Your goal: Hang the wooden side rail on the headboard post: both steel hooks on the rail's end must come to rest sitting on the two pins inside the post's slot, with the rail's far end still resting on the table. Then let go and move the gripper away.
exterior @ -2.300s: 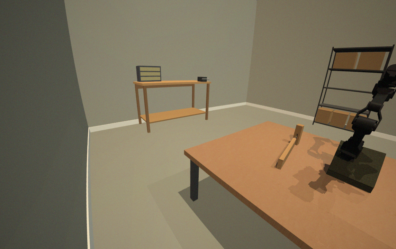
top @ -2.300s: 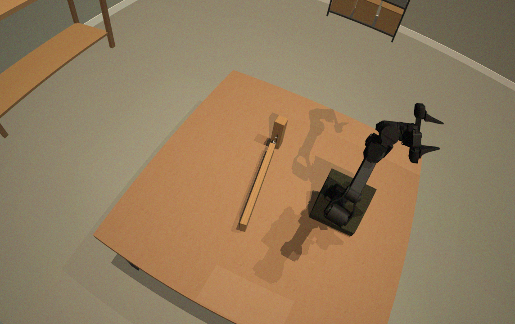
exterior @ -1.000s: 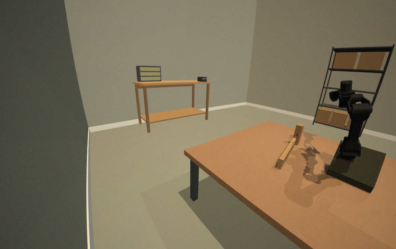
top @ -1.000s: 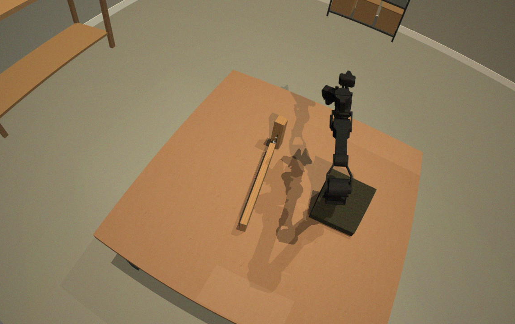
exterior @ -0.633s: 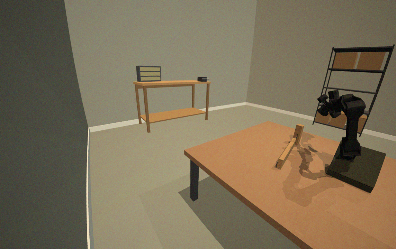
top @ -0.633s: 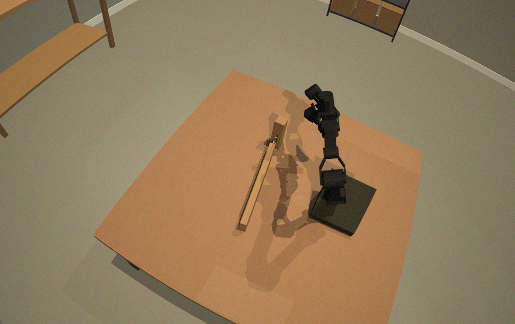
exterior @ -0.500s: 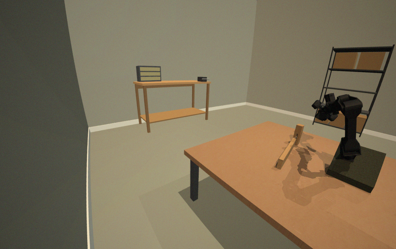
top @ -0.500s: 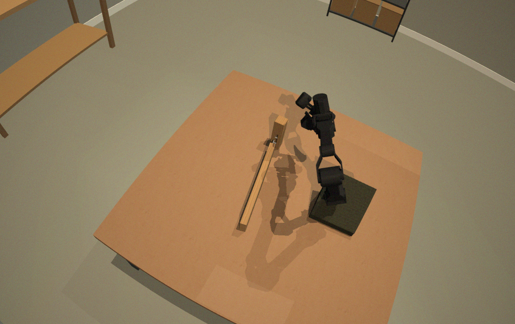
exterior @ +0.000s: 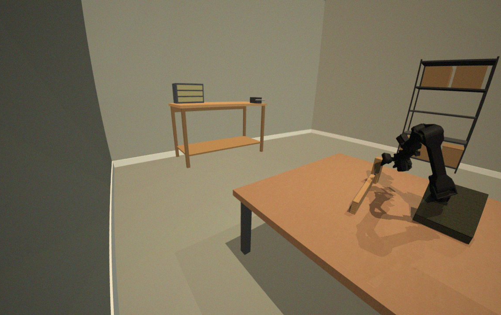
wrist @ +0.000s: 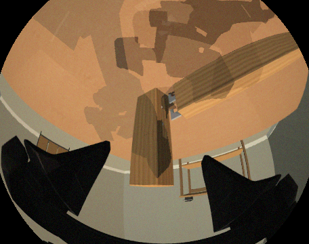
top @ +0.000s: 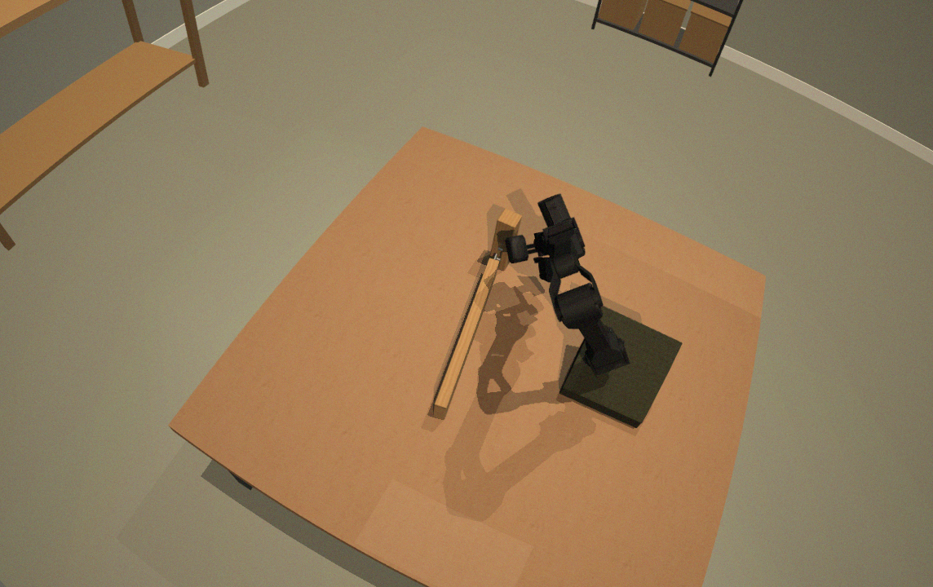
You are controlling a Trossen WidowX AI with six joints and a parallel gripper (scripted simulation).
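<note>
Right now the wooden headboard post is 70 mm below my gripper tip, 60 mm to the right of it and 60 mm ahead of it.
</note>
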